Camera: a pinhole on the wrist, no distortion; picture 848 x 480 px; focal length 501.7 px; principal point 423.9 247.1 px. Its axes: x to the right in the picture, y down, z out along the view. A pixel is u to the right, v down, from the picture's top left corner.
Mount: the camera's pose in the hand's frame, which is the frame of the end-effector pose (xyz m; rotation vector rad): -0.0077 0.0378 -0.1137 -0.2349 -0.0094 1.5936
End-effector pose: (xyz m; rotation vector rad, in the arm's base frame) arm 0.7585 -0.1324 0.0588 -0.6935 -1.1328 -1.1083
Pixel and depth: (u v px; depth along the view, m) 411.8 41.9 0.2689
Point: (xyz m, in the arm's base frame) 0.7706 0.0201 0.1741
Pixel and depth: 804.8 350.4 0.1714
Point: 0.9232 -0.0186 0.0177
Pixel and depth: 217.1 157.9 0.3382
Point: 0.6253 0.0672 0.1337
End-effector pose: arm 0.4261 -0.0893 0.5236 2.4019 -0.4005 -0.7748
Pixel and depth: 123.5 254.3 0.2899
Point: 0.2750 -0.0760 0.3612
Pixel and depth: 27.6 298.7 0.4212
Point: 0.1566 -0.0035 0.2037
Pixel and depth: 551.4 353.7 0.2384
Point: 0.2747 -0.1935 0.5753
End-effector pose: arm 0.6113 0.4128 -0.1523 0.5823 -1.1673 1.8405
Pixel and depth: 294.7 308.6 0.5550
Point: 0.6940 -0.0379 -0.0570
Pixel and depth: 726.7 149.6 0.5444
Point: 0.2095 -0.0158 -0.1888
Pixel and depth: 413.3 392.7 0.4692
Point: 0.6306 0.0168 -0.2076
